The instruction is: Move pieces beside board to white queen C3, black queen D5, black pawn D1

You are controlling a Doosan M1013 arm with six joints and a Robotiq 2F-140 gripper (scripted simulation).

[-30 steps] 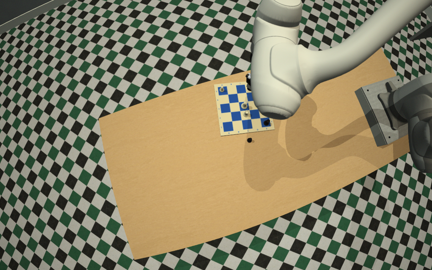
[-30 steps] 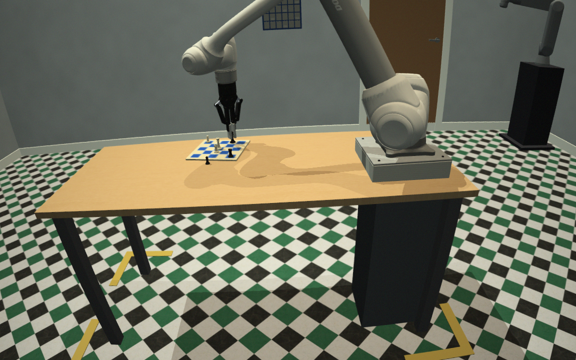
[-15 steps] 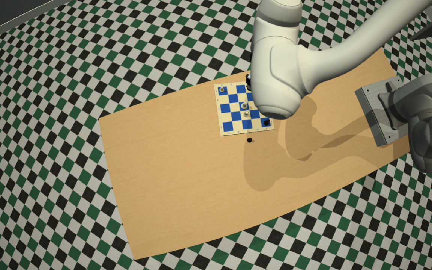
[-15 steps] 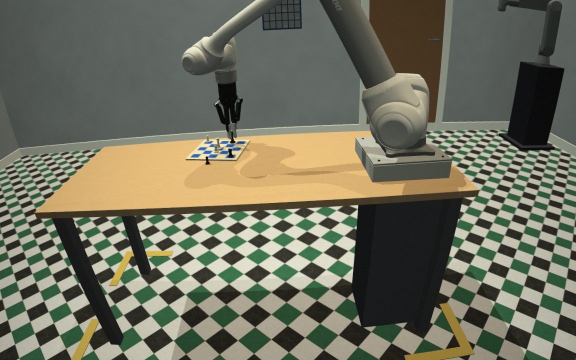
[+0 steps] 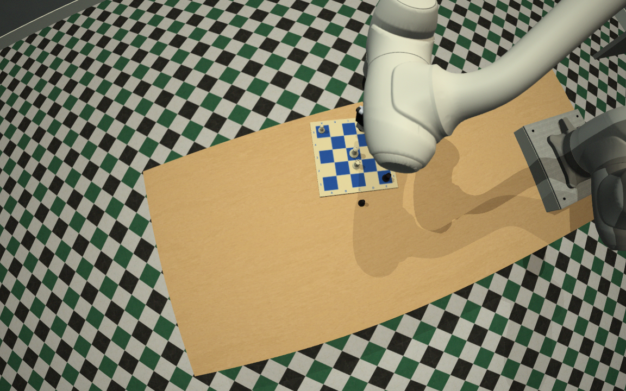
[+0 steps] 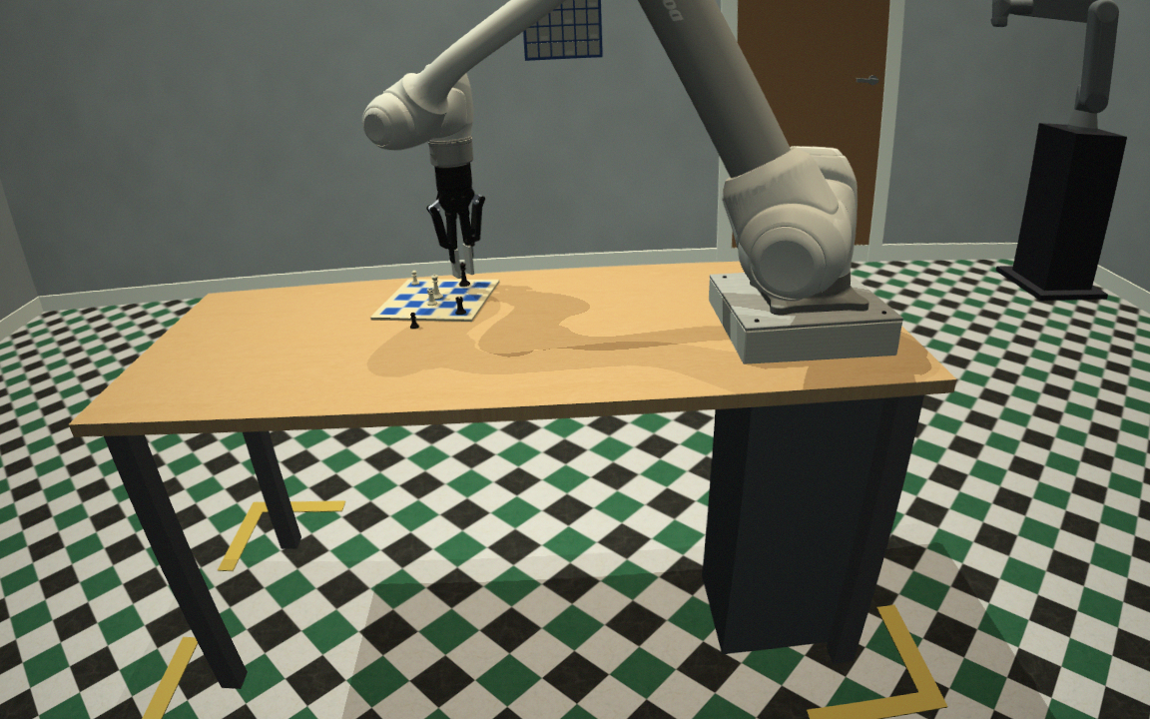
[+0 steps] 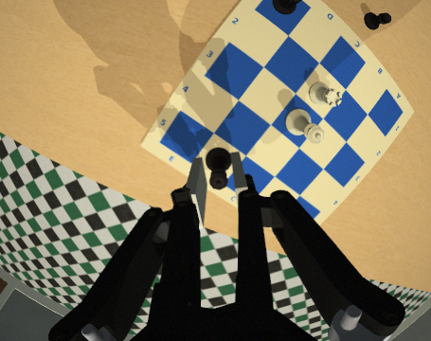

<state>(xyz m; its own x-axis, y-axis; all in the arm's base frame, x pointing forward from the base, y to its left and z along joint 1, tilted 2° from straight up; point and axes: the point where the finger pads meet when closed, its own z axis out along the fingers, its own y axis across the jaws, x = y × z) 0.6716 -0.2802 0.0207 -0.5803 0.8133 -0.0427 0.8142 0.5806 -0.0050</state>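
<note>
Now: the black queen 3 cm below my hand. From my hand the other things lie so: white queen 5 cm ahead, 7 cm to the left, 3 cm below; then cream board 5 cm ahead, 7 cm to the left, 6 cm below; then black pawn 7 cm ahead, 21 cm to the left, 5 cm below.
</note>
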